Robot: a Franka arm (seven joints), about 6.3 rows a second.
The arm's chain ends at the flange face. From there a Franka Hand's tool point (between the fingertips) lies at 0.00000 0.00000 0.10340 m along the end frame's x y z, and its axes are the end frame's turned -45 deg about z.
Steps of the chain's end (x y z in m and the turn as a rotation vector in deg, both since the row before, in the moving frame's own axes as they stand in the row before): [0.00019, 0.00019, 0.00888, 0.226, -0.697, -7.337]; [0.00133, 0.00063, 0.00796, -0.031, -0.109, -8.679]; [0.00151, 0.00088, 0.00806, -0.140, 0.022, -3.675]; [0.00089, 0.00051, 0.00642, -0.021, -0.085, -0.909]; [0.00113, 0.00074, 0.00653, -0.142, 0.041, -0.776]
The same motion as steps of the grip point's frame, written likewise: [-0.00067, -0.00087, 0.00887, 0.653, -0.333, -7.337]; [0.00031, 0.00130, 0.00796, 0.055, -0.099, -8.679]; [0.00030, 0.00190, 0.00806, -0.115, -0.083, -3.675]; [0.00013, 0.00091, 0.00642, 0.045, -0.075, -0.909]; [0.00015, 0.00156, 0.00653, -0.129, -0.071, -0.776]
